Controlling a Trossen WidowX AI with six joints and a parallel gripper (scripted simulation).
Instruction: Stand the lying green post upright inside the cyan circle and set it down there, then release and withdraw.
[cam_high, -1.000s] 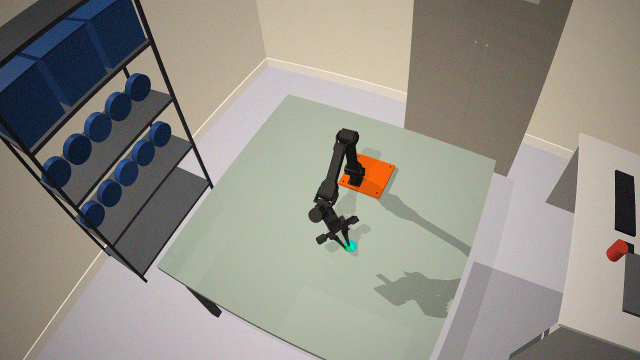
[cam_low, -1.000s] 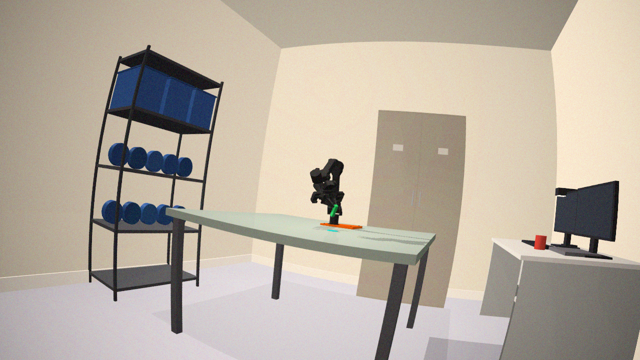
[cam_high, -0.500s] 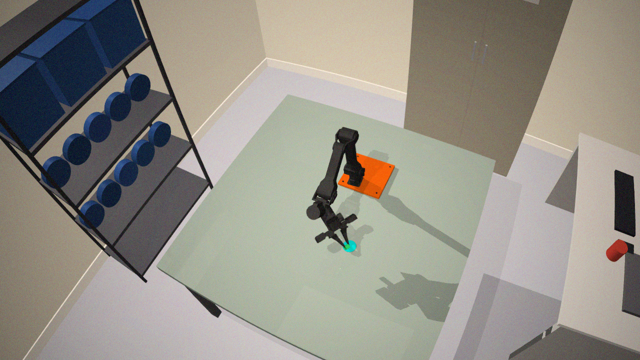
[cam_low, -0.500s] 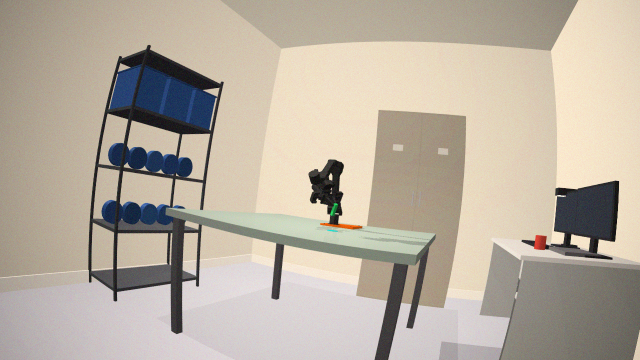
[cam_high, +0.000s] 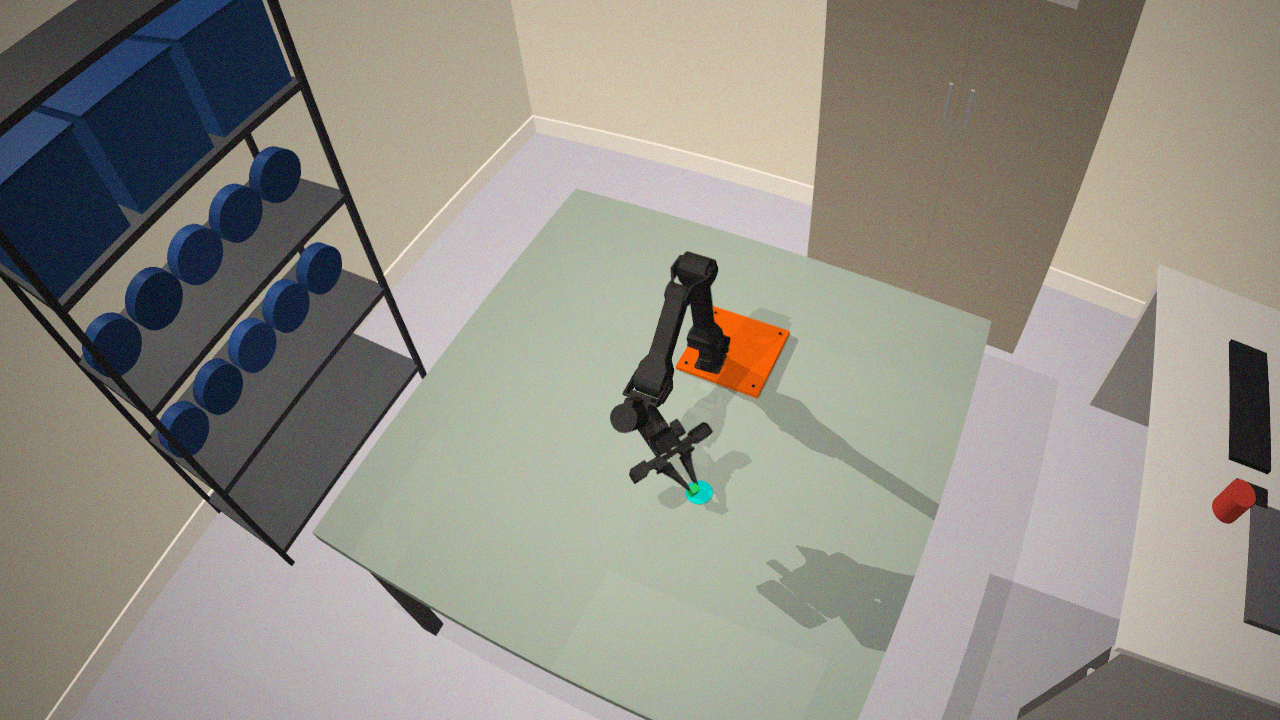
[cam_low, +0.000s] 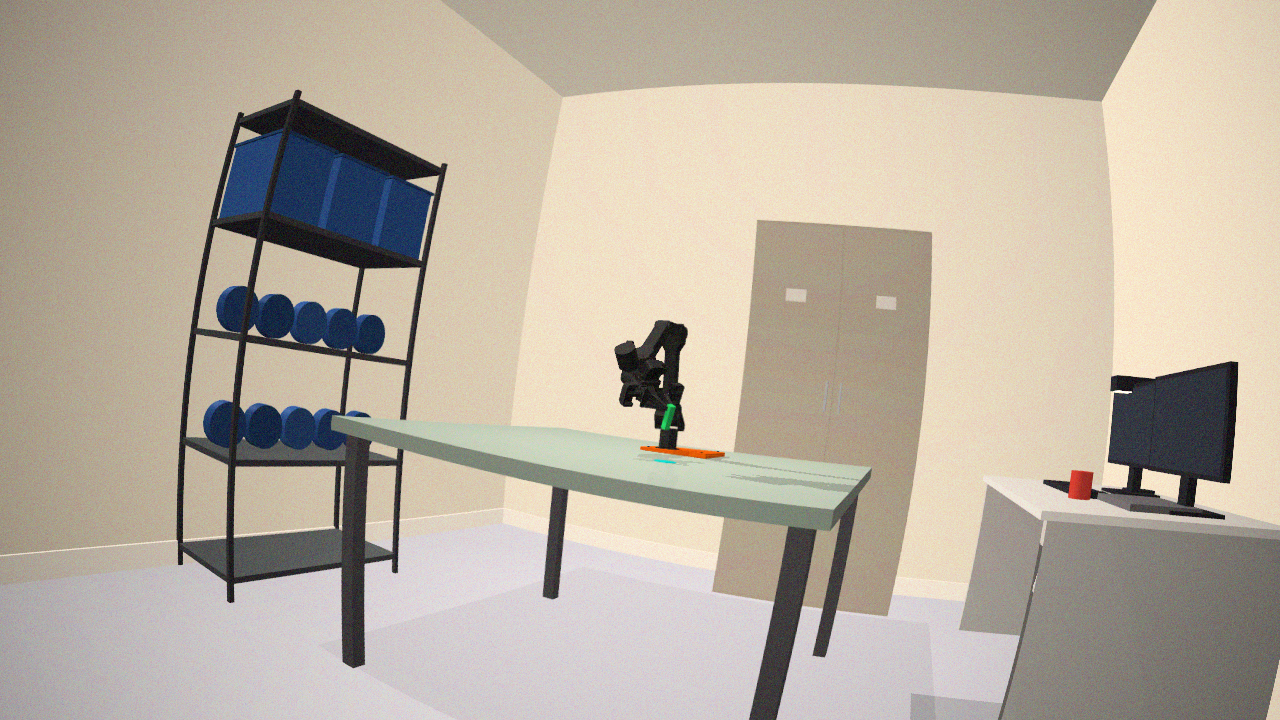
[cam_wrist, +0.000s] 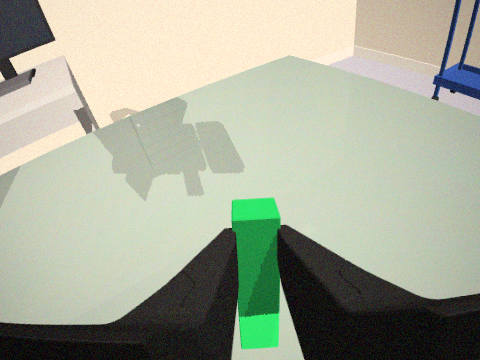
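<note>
My gripper tip is 140 mm above the cyan circle, 60 mm past it and 10 mm to the left of it. From my gripper tip the other things lie so: green post (20 mm below).
</note>
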